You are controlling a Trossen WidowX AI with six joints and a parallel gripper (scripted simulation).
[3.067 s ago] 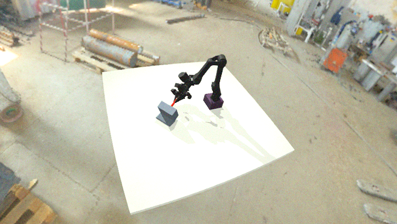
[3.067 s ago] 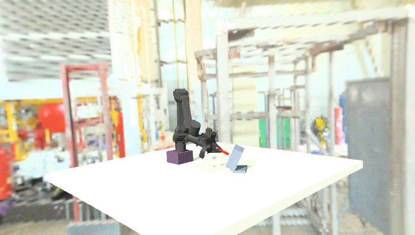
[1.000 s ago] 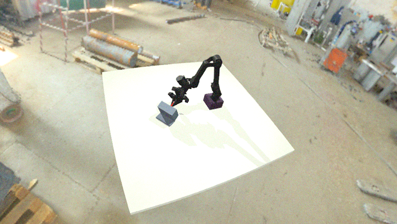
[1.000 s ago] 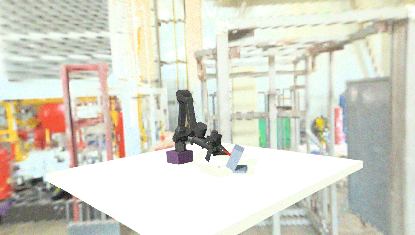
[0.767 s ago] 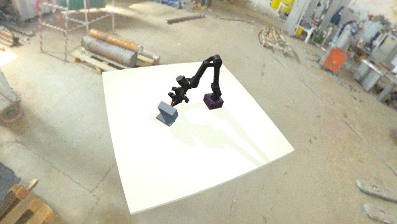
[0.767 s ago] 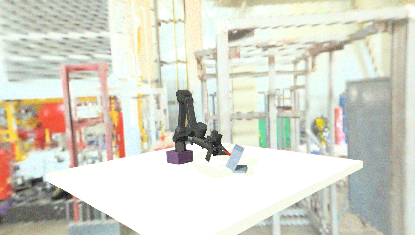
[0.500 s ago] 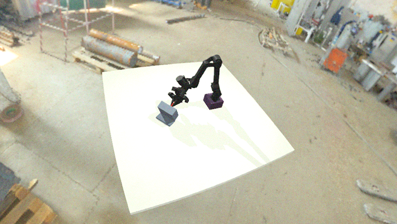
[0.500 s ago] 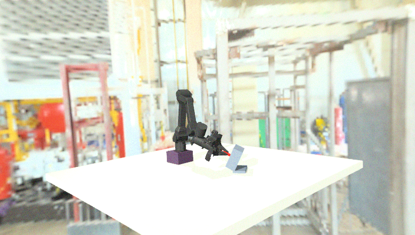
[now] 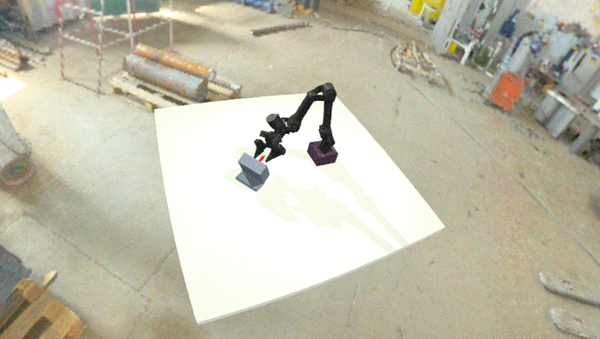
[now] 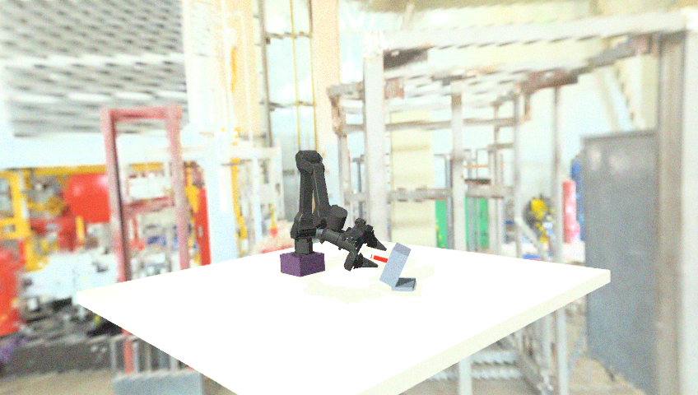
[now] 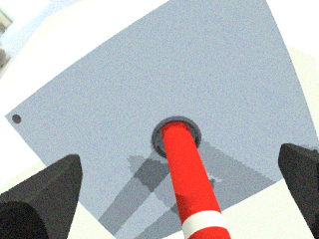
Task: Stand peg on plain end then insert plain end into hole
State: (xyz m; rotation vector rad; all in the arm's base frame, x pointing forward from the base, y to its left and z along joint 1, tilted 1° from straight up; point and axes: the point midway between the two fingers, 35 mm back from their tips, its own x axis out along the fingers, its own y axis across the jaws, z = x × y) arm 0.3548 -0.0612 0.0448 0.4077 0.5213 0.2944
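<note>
Right now my gripper tip is 10 mm past the red peg. The rest, counted from my gripper tip: grey sloped panel: 40 mm ahead, 20 mm to the left, 20 mm below; grey foot plate: 90 mm below, 60 mm ahead, 30 mm to the left.
</note>
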